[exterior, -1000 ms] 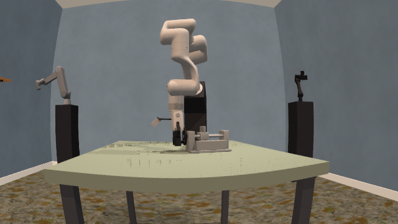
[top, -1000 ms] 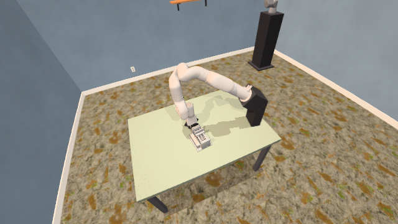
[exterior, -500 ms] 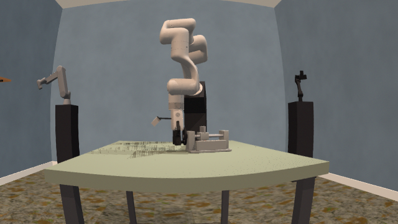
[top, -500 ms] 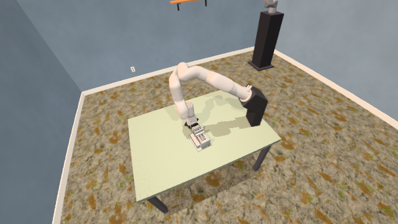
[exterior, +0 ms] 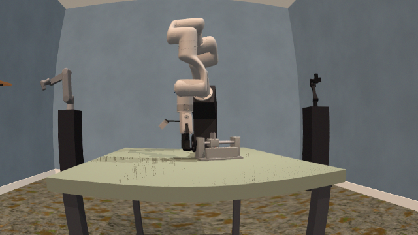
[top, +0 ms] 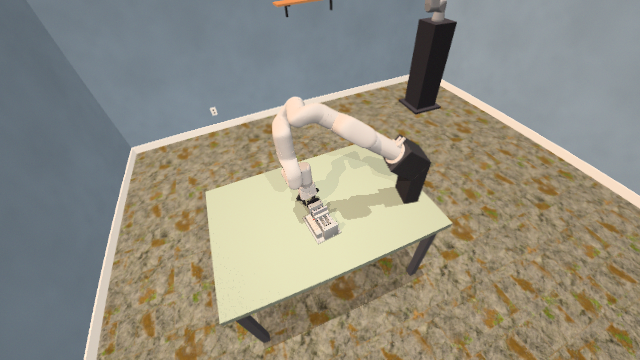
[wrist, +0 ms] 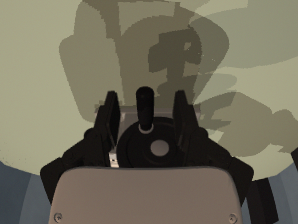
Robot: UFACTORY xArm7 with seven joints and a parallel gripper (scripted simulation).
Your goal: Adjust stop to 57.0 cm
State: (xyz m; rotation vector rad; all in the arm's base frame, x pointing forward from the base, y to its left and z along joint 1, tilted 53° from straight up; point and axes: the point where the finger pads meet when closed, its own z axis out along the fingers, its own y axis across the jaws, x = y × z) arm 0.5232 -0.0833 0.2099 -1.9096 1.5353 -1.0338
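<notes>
Right now the black handwheel is 2 cm to the left of my hand, 1 cm below it and 1 cm behind it. Also, from my hand: grey stop block (13 cm to the left, 2 cm behind, 2 cm above).
</notes>
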